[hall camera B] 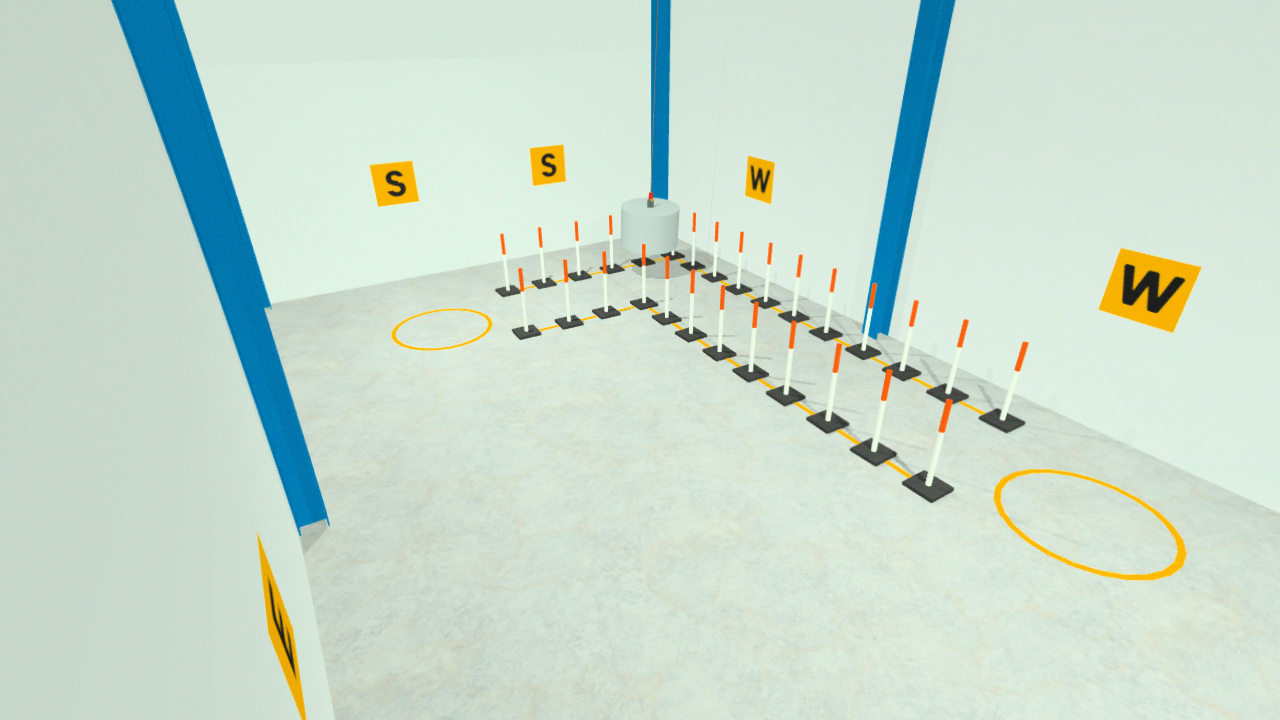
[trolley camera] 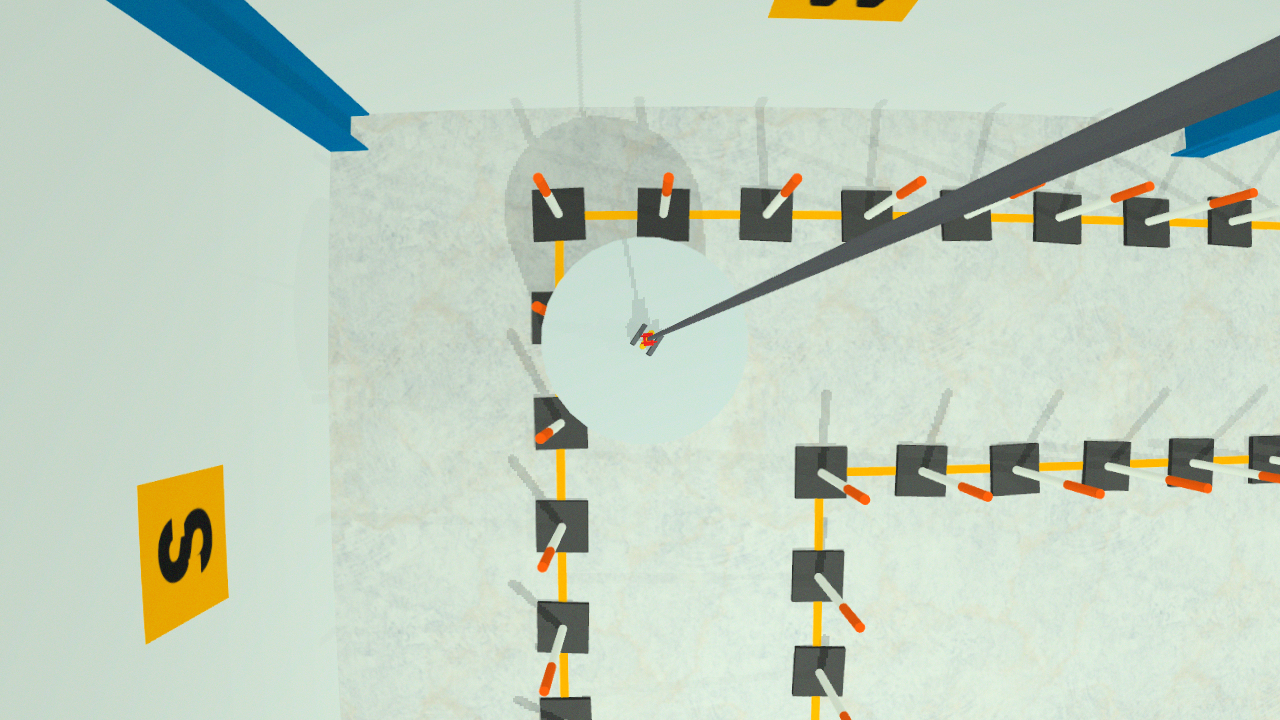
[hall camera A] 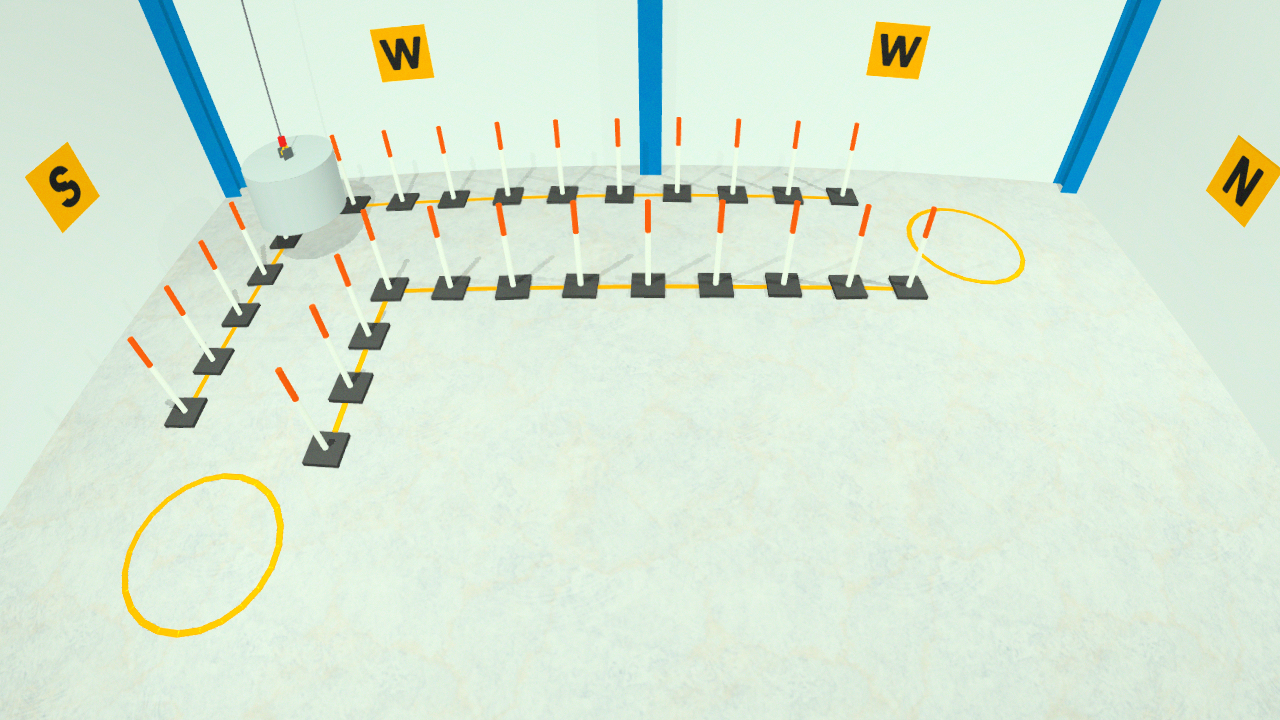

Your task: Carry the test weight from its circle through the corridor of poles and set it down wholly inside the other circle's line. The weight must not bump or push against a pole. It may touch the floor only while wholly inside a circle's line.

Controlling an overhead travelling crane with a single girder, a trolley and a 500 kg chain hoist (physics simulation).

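The test weight (hall camera A: 295, 201) (hall camera B: 649, 230) (trolley camera: 689, 394), a pale grey cylinder, hangs upright above the floor at the corridor's corner. My hook (hall camera A: 283, 146) (hall camera B: 650, 198) (trolley camera: 647, 339) is shut on the lug at its top centre. In the trolley view the weight partly covers two pole bases of the left outer row; a pole's orange tip (trolley camera: 538, 308) shows right beside its rim, and I cannot tell the exact gap. One yellow circle (hall camera A: 177, 633) (hall camera B: 438, 349) lies beyond the short leg's end. The other circle (hall camera A: 1024, 257) (hall camera B: 1183, 550) lies beyond the long leg's end.
Orange-and-white poles on black bases form the L-shaped corridor. The inner corner pole's base (hall camera A: 389, 289) (hall camera B: 643, 303) (trolley camera: 820, 471) stands diagonally across from the weight. The outer corner base (trolley camera: 558, 214) is near the walls. Blue columns (hall camera A: 649, 89) (hall camera B: 913, 161) stand along the walls.
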